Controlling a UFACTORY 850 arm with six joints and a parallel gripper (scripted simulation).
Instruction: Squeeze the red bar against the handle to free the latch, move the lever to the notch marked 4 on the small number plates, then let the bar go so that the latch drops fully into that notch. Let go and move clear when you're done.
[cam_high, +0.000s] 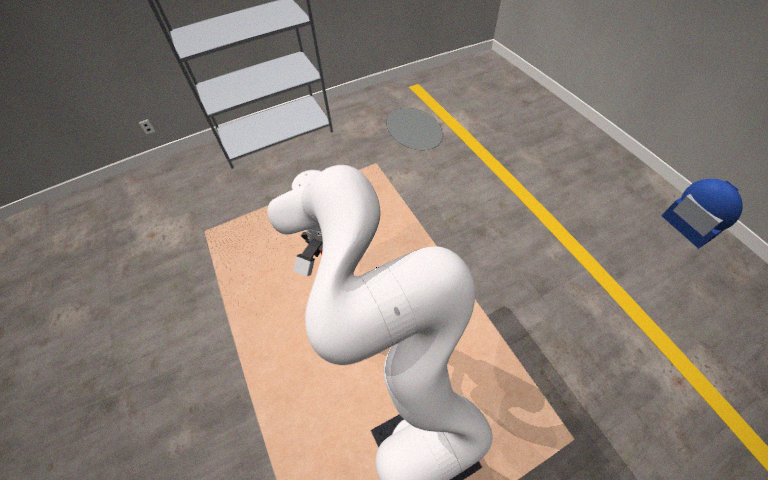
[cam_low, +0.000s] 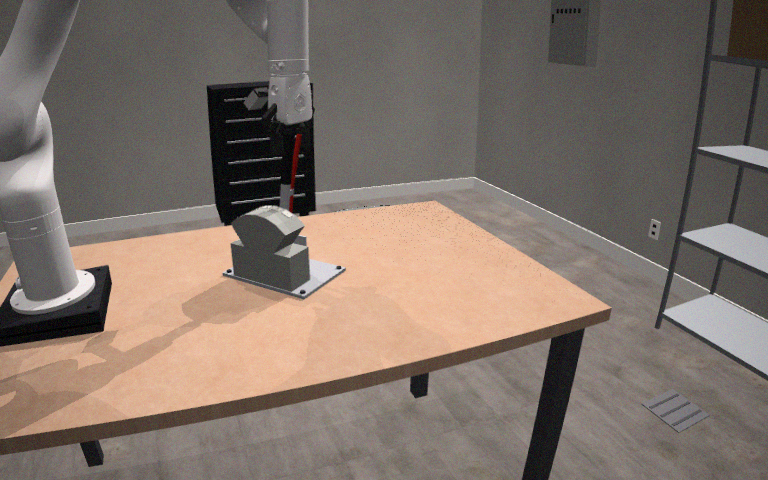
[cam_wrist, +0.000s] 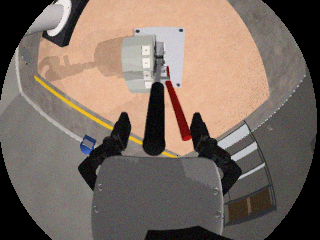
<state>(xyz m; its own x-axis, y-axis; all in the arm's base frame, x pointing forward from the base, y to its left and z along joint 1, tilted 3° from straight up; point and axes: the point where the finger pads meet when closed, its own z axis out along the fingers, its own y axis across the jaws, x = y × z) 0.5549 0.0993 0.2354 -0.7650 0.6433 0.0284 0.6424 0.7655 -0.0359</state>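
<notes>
Right now the red bar is 11 cm below my hand and 2 cm to the left of it.
</notes>
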